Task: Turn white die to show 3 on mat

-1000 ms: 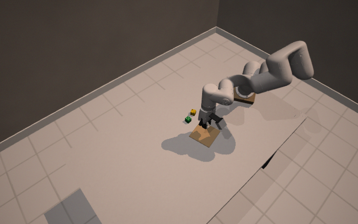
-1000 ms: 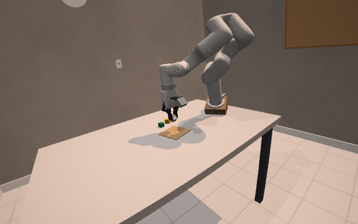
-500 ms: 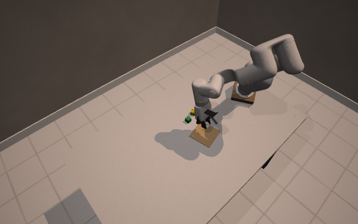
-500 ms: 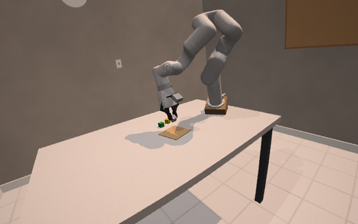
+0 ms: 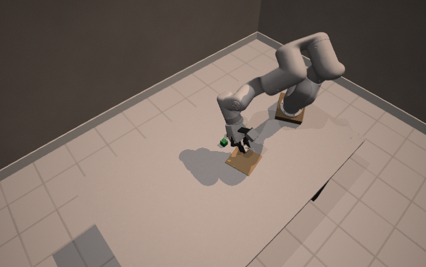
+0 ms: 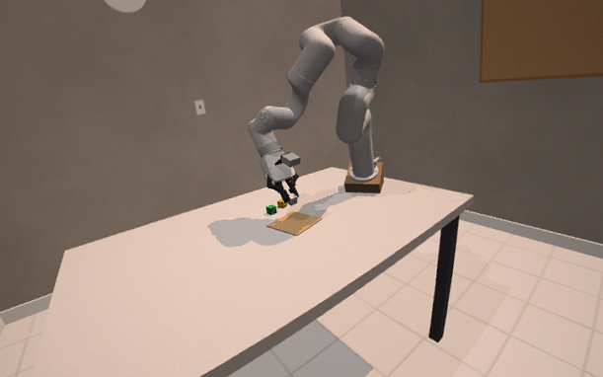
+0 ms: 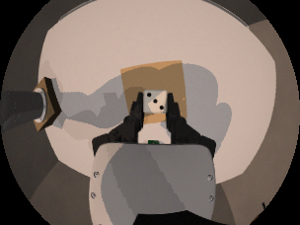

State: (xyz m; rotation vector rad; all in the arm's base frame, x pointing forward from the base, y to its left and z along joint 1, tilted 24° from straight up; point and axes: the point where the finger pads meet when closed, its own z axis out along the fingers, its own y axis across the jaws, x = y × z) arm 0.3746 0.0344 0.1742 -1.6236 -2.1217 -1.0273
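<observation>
Now: the white die 1 cm to the left of my hand and 2 cm below it. The rest, counted from my hand: yellow die 4 cm behind, 16 cm to the right, 9 cm below; then green die 2 cm ahead, 13 cm to the right, 9 cm below; then mat 1 cm to the left, 10 cm below.
</observation>
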